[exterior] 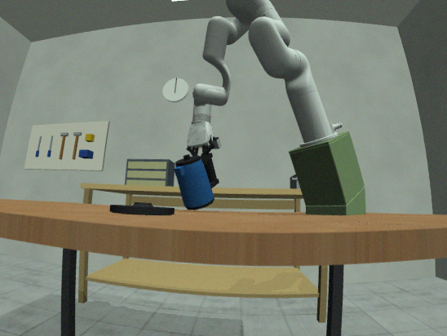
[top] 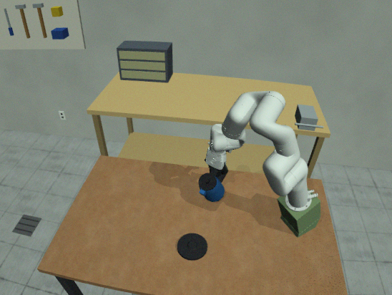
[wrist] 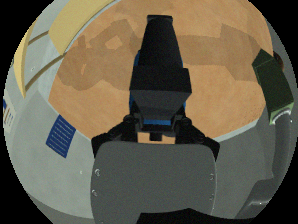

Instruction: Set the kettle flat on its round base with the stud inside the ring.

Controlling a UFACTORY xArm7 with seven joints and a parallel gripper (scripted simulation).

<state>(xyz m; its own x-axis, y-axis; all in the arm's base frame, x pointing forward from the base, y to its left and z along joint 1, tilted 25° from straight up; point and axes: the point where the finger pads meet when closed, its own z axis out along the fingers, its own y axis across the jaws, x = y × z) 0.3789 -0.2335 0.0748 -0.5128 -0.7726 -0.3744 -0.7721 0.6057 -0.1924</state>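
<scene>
Right now the blue kettle is 70 mm below my hand. Round my hand: round black base 340 mm to the left, 190 mm below, 110 mm ahead.
</scene>
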